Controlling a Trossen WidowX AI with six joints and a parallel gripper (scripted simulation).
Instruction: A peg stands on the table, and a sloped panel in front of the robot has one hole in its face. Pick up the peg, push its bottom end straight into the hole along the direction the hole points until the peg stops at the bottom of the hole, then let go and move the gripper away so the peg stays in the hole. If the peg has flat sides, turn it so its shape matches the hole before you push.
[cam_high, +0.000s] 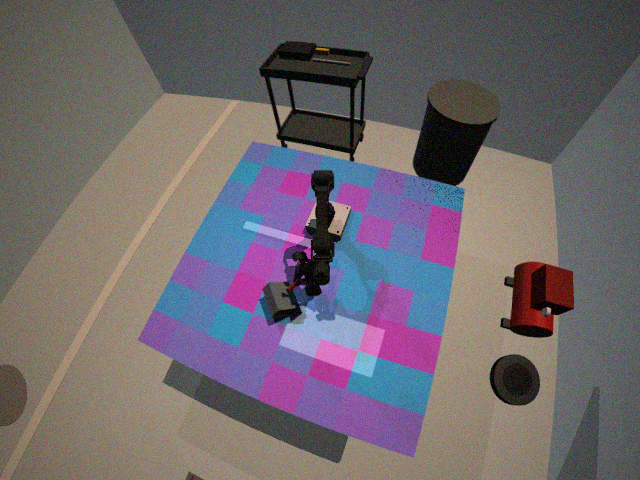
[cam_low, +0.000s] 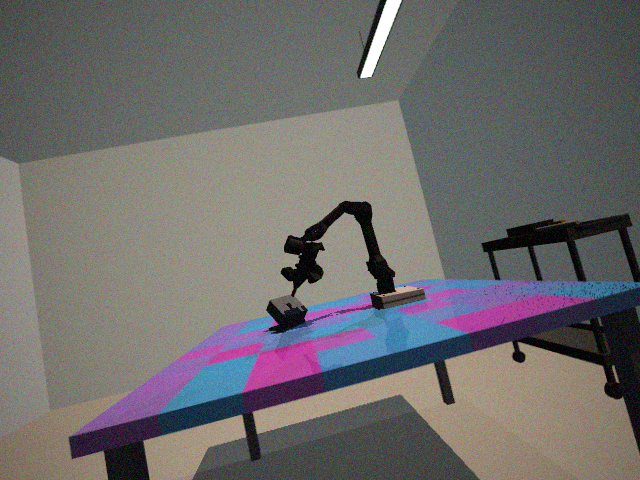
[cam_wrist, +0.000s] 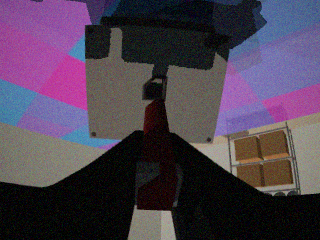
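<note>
The grey sloped panel lies 60 mm ahead of my gripper tip, 50 mm to the right of it and 90 mm below it. Also, from my gripper tip: dark red peg (10 mm behind, 10 mm to the left, 10 mm above).
</note>
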